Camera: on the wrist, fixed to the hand. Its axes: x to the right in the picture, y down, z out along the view.
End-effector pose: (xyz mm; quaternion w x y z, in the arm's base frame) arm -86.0 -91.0 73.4 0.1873 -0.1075 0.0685 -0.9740
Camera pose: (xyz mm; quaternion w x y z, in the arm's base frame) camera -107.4 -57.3 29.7 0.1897 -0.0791 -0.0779 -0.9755
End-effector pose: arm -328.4 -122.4 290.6 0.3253 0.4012 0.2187 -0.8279
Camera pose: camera -323.5 -69.1 265.5 0.2524 0.4426 0.0983 -0.8549
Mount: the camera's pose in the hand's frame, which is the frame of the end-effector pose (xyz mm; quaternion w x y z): -1.4 -30.9 -50.4 0.9889 0.1483 0.0002 -0.0118
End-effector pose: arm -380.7 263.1 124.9 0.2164 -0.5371 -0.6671 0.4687
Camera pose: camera -356.2 282.1 175.2 0.2993 -0.4913 -0.5965 0.5597
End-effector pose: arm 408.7 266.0 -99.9 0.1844 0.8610 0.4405 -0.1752
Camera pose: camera 389.5 305.6 -60.4 0.0525 0.8736 0.4198 -0.2406
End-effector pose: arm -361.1 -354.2 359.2 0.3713 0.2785 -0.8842 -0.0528
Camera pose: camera -311.7 -373.7 385.3 0.3254 0.3409 -0.8788 0.0746
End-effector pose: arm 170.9 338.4 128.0 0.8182 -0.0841 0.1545 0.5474
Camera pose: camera 190.8 309.8 80.2 0.8280 0.0362 0.2331 0.5087
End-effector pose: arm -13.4 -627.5 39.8 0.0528 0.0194 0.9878 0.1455
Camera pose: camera -18.3 -671.5 79.0 0.0509 0.0153 0.9986 -0.0032
